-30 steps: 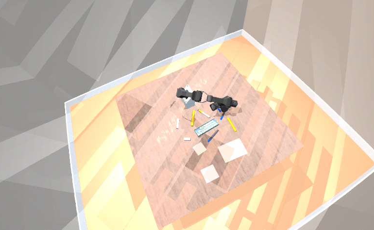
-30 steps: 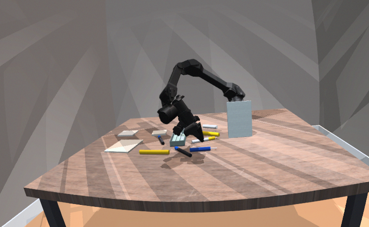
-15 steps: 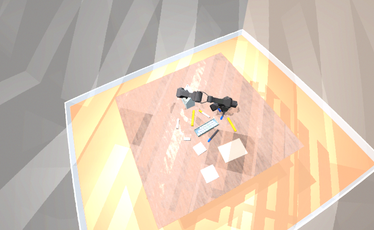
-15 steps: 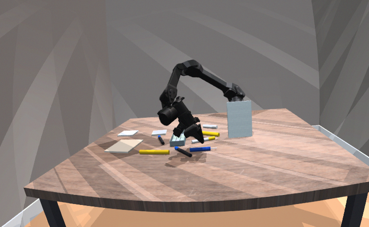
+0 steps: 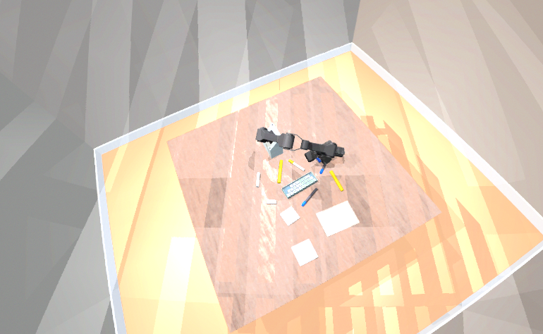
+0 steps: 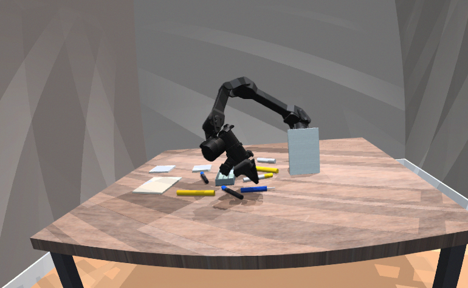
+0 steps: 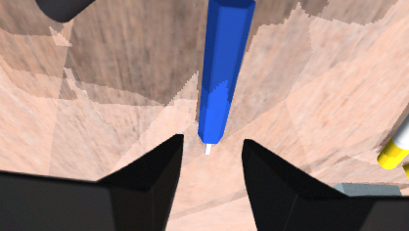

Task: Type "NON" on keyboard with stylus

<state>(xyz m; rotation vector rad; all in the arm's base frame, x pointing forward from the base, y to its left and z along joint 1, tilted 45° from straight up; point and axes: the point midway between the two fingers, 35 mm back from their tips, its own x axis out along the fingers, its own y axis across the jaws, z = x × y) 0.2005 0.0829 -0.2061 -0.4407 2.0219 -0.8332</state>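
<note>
Now: the blue stylus 2 cm behind my gripper tip and 3 cm below it. The rest, counted from my gripper tip: white stick: 4 cm behind, 40 cm to the right, 2 cm below.
</note>
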